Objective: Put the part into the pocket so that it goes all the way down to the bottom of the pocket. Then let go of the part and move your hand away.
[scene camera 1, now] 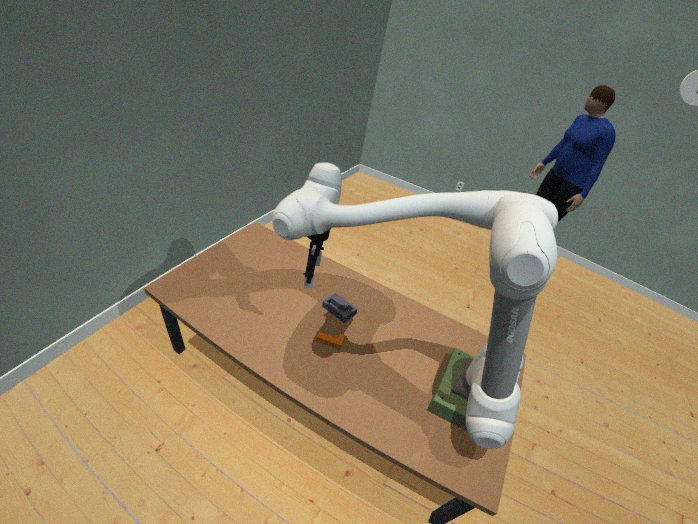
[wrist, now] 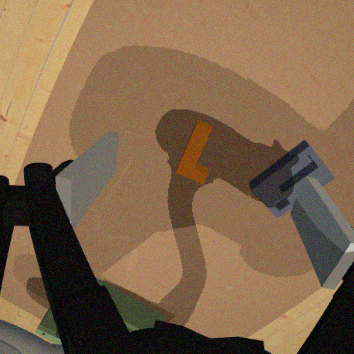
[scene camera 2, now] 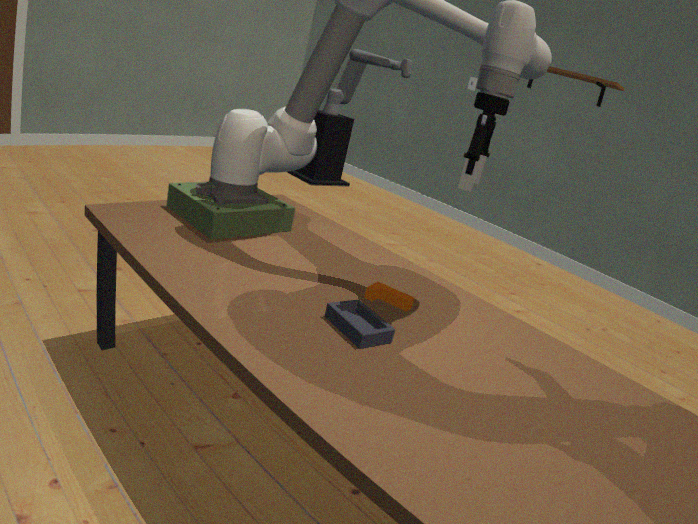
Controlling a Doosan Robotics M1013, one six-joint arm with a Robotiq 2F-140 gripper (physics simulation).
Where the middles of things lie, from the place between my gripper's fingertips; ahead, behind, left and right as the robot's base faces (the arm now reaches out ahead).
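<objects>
The orange L-shaped part (scene camera 2: pixel 378 290) is 10 cm behind my hand, 6 cm to the right of it and 33 cm below it. There is the grey-blue pocket block (scene camera 2: pixel 363 327) as well, and it is 1 cm behind my hand, 23 cm to the right of it and 33 cm below it.
</objects>
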